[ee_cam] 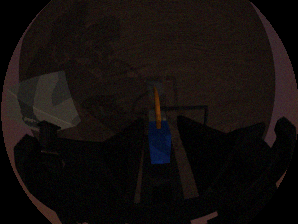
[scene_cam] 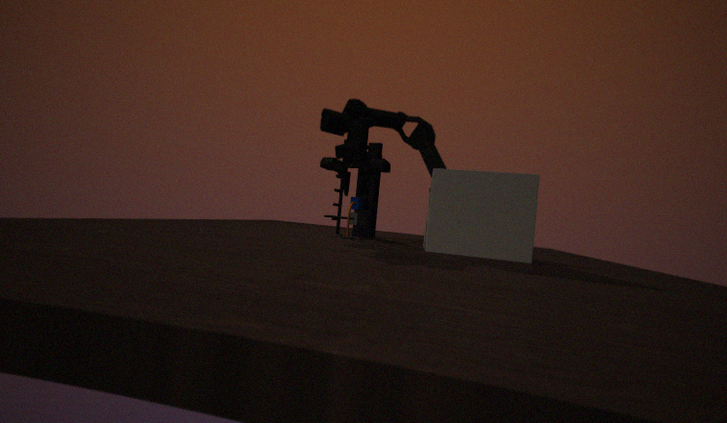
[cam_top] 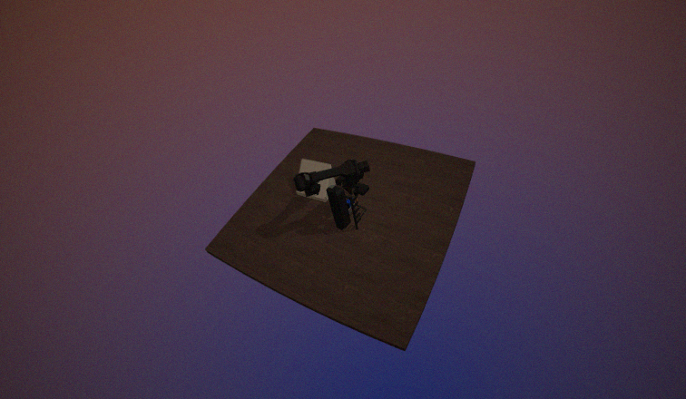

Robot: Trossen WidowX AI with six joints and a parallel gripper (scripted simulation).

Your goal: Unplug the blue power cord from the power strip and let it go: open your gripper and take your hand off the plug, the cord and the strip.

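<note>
My gripper tip is now 6 cm to the left of the blue plug, 1 cm past it and 1 cm above it. The rest, counted from my gripper tip: black power strip 13 cm to the right, 2 cm behind, 1 cm above.
</note>
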